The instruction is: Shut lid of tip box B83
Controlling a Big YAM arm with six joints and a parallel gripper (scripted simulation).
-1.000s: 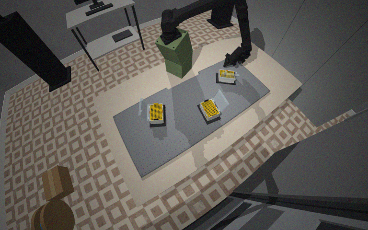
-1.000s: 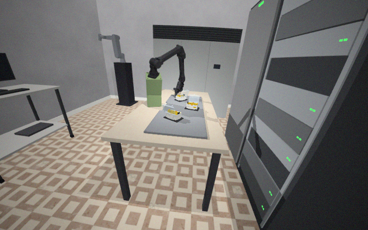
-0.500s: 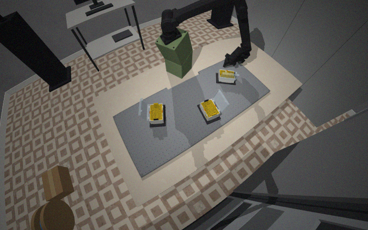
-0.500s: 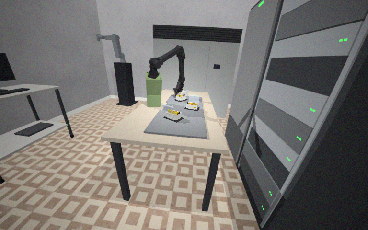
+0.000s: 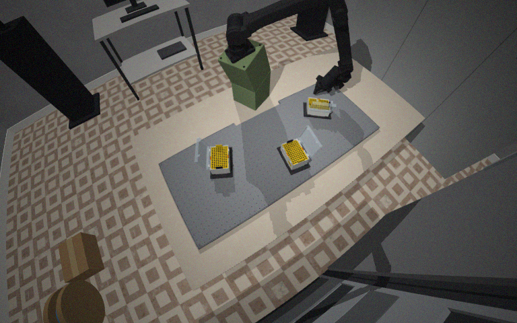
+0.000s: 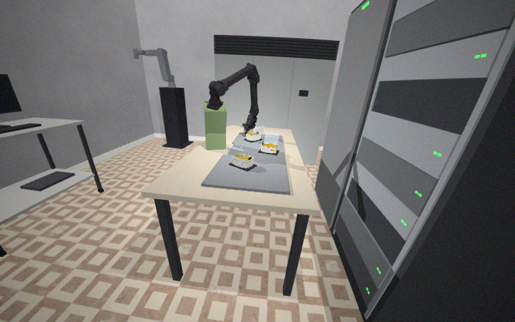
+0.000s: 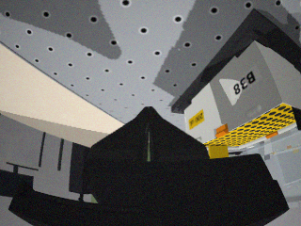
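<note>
My gripper is now 10 cm short of the tip box, 5 cm to the left of it and 2 cm below it. From my hand the other things lie so: tip box lid: 29 cm ahead, 27 cm to the right, 6 cm above.
</note>
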